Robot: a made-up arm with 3 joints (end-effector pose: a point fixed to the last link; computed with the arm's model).
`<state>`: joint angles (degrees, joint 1 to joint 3).
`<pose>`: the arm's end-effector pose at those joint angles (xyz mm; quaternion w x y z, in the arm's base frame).
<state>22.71 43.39 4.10</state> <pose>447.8 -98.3 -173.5 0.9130 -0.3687 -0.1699 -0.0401</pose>
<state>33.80 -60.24 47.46</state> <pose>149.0 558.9 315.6 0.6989 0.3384 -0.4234 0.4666</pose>
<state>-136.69 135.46 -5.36</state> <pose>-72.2 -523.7 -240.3 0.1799 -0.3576 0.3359 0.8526</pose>
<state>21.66 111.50 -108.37</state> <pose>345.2 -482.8 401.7 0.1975 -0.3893 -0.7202 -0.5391</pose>
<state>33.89 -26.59 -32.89</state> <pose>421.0 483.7 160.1 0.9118 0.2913 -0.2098 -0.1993</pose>
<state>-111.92 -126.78 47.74</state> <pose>448.5 255.4 -283.7 0.5291 0.6079 0.1369 -0.5760</pose>
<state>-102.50 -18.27 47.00</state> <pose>-330.5 406.3 -18.9 0.6161 0.3982 0.6665 0.1329</pose>
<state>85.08 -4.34 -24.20</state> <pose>396.4 340.9 451.1 0.7253 0.1689 -0.6548 -0.1293</pose>
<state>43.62 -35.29 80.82</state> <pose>279.2 450.7 135.1 0.6007 -0.0152 -0.4520 0.6593</pose>
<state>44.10 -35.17 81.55</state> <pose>280.3 449.0 136.2 0.5950 -0.0217 -0.4539 0.6629</pose>
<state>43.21 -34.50 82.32</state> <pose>284.2 444.4 127.5 0.5966 -0.0239 -0.4462 0.6666</pose>
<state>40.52 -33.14 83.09</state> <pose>290.4 436.2 105.9 0.6075 -0.0199 -0.4258 0.6702</pose>
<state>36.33 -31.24 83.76</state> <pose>295.8 424.9 73.2 0.6253 -0.0100 -0.3943 0.6734</pose>
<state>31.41 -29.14 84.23</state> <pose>297.1 412.3 35.2 0.6455 0.0040 -0.3567 0.6753</pose>
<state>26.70 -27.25 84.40</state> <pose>293.6 400.9 -0.3 0.6640 0.0191 -0.3202 0.6755</pose>
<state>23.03 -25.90 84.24</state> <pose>287.6 393.0 -26.9 0.6783 0.0324 -0.2916 0.6737</pose>
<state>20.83 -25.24 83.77</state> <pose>282.5 389.8 -41.5 0.6882 0.0422 -0.2748 0.6702</pose>
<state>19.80 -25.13 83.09</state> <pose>279.3 390.3 -46.6 0.6948 0.0491 -0.2677 0.6657</pose>
